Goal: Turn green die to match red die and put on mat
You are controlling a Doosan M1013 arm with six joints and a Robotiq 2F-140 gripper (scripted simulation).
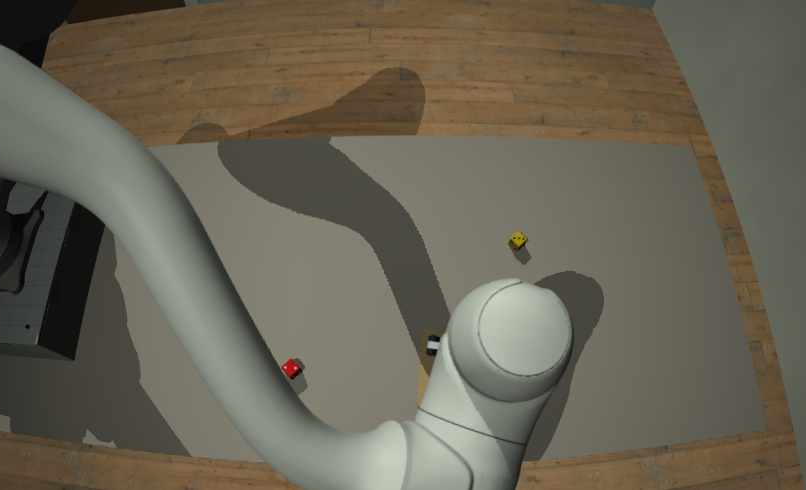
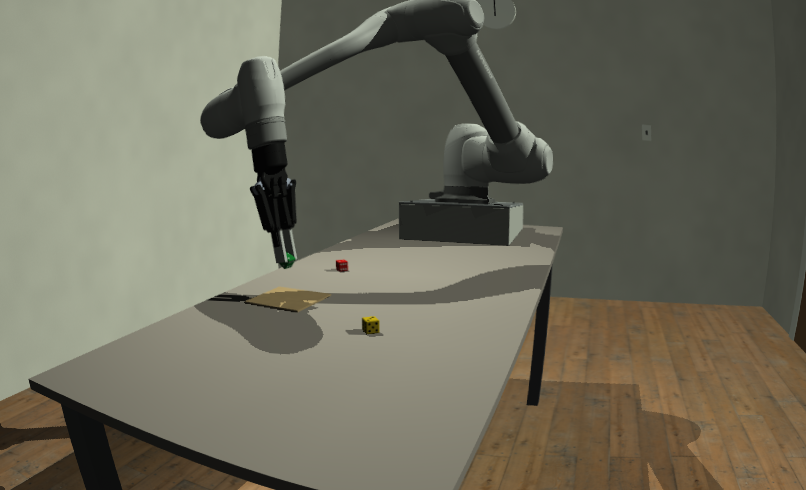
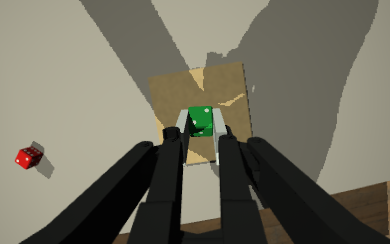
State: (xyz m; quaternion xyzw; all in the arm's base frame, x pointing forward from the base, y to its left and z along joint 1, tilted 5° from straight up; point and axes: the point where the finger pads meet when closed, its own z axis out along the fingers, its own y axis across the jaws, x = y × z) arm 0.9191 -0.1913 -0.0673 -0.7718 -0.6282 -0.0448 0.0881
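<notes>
Now: the green die 3 cm below my hand and 1 cm to the left of it. From my hand the other things lie so: tan mat 11 cm below; then red die 29 cm behind, 10 cm below; then yellow die 25 cm to the left, 13 cm ahead, 10 cm below.
</notes>
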